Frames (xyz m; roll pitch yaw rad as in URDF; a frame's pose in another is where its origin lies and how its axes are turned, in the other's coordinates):
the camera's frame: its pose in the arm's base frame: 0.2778 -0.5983 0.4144 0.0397 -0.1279 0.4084
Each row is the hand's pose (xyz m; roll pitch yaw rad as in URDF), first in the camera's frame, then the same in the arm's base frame.
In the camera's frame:
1: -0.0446 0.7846 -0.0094 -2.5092 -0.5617 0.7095
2: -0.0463 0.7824 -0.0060 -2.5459 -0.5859 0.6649
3: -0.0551 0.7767 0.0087 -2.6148 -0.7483 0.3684
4: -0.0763 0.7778 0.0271 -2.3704 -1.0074 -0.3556
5: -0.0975 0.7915 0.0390 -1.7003 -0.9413 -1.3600
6: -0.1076 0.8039 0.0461 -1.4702 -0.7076 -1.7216
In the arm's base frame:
1: -0.0768 0.1029 0.4303 -2.5779 -0.6834 1.1606
2: -0.0779 0.0999 0.4333 -2.6089 -0.7101 1.1139
3: -0.0851 0.0899 0.4466 -2.6293 -0.8818 0.7899
4: -0.1067 0.0810 0.4621 -2.1876 -1.1071 -0.1042
5: -0.1327 0.0841 0.4718 -1.4797 -0.9176 -1.1261
6: -0.1476 0.0909 0.4780 -1.3194 -0.6436 -1.4051

